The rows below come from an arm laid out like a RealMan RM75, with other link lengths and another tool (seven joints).
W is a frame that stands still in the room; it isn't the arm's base.
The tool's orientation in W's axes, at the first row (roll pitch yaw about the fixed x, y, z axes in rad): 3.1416 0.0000 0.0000
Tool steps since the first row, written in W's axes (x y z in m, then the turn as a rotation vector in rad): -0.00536 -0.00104 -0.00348 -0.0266 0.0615 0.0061; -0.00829 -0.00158 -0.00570 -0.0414 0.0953 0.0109; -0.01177 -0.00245 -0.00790 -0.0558 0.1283 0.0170; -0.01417 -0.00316 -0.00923 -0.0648 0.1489 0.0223; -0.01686 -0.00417 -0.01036 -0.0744 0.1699 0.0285; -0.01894 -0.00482 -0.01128 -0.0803 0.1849 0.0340; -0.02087 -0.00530 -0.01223 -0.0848 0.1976 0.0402
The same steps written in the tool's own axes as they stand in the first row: -0.00536 0.00104 0.00348 -0.0266 -0.0615 -0.0061; -0.00829 0.00158 0.00570 -0.0414 -0.0953 -0.0109; -0.01177 0.00245 0.00790 -0.0558 -0.1283 -0.0170; -0.01417 0.00316 0.00923 -0.0648 -0.1489 -0.0223; -0.01686 0.00417 0.01036 -0.0744 -0.1699 -0.0285; -0.01894 0.00482 0.01128 -0.0803 -0.1849 -0.0340; -0.02087 0.00530 0.01223 -0.0848 -0.1976 -0.0402
